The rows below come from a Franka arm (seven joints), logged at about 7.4 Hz.
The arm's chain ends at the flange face. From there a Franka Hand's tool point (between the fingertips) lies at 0.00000 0.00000 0.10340 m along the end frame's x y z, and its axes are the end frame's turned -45 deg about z.
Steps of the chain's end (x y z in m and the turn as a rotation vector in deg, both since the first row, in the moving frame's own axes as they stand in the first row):
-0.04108, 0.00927, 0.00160, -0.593, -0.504, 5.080
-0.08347, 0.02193, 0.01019, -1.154, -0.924, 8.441
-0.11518, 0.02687, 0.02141, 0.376, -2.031, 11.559
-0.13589, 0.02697, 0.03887, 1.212, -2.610, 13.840
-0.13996, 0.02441, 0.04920, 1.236, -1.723, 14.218
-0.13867, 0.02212, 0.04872, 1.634, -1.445, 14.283
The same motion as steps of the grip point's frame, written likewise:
-0.03701, -0.02244, 0.00159, -0.063, -0.776, 5.080
-0.07719, -0.04342, 0.01016, -0.163, -1.469, 8.441
-0.10223, -0.06571, 0.02134, 1.702, -1.170, 11.559
-0.11634, -0.08206, 0.03874, 2.703, -0.989, 13.840
-0.11638, -0.08552, 0.04913, 2.092, -0.344, 14.218
-0.11297, -0.08627, 0.04865, 2.177, 0.134, 14.283

